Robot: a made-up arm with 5 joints.
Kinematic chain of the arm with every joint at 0, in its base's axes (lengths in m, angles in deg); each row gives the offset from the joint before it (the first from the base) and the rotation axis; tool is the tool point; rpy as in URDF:
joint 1: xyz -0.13 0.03 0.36 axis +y
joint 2: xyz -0.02 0 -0.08 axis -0.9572 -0.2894 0.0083
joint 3: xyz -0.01 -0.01 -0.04 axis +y
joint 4: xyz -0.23 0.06 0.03 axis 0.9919 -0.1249 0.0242
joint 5: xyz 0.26 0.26 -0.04 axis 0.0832 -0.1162 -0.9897
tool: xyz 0.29 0 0.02 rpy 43.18 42.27 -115.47
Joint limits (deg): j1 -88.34..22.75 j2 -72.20..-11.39 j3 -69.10..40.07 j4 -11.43..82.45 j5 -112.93..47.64
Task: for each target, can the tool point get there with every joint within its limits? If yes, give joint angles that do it. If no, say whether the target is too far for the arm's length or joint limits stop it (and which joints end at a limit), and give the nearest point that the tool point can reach.
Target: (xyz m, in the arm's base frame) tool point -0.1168 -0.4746 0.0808
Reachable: no: joint limits stop it (at a limit: joint 1, joint 2, joint 3, joint 4) | nearest point -0.3099 -0.3229 0.1875 | short by 0.268 m
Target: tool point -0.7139 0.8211 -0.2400
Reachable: no: too far | nearest point -0.4478 0.4475 0.0334 | short by 0.534 m
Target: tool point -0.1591 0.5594 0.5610
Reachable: yes | joints -18.92 -25.83 -37.68 7.65 -79.78
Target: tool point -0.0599 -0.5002 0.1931
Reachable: no: joint limits stop it (at a limit: joint 1, joint 2, joint 4) | nearest point 0.0383 -0.3165 0.3859 | short by 0.284 m
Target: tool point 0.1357 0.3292 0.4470
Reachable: yes | joints -39.05 -33.87 24.10 5.15 10.92
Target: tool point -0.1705 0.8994 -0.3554
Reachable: no: too far | nearest point -0.1683 0.4989 -0.0353 | short by 0.513 m
